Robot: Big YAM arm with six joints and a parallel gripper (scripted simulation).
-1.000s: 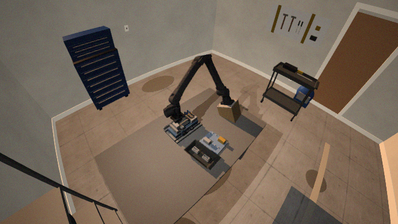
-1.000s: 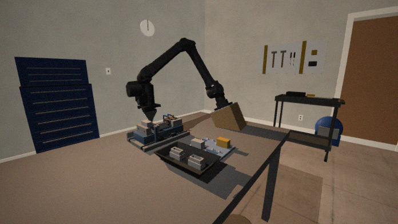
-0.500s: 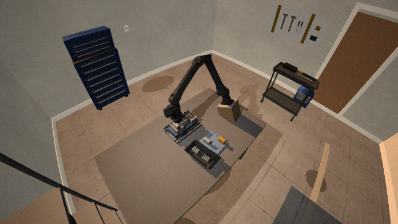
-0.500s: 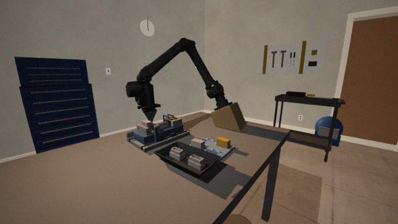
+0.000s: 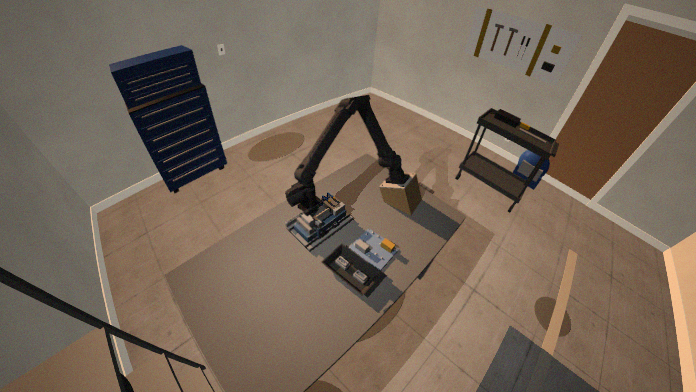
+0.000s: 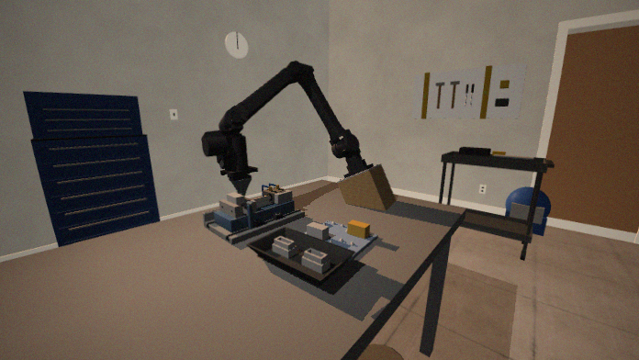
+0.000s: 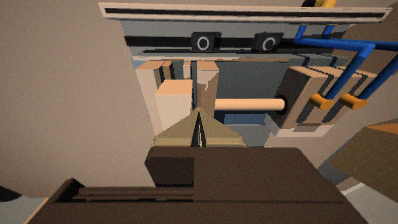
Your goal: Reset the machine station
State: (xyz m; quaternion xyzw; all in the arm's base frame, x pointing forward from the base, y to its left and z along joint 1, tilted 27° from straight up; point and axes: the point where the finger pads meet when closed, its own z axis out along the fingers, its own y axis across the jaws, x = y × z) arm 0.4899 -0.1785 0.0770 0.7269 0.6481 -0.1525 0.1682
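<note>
The vise is 7 cm below my hand, 5 cm behind it and 1 cm to the left of it. The rest, counted from my hand: yellow brass blank: 36 cm to the left, 15 cm behind, 8 cm below.
</note>
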